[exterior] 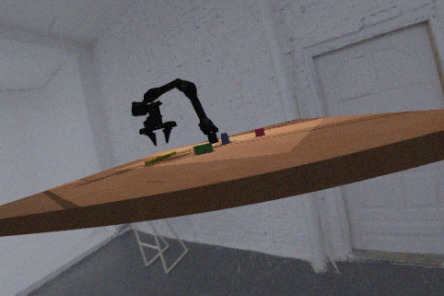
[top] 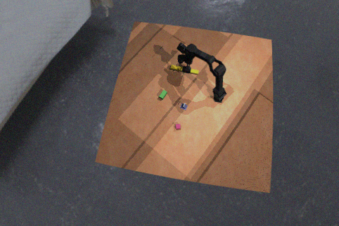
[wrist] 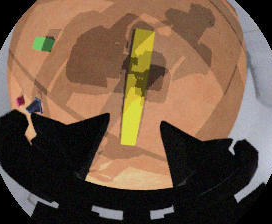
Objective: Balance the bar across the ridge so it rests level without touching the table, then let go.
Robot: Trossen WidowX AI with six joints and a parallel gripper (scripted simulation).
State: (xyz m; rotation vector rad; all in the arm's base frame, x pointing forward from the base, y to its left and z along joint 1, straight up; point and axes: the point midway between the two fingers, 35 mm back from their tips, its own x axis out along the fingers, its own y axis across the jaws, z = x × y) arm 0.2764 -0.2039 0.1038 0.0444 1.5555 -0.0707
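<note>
The yellow bar lies 60 mm below my gripper tip and 20 mm ahead of it. Also, from my gripper tip: red block: 480 mm to the left, 50 mm below; green block: 250 mm to the left, 160 mm ahead, 50 mm below.
</note>
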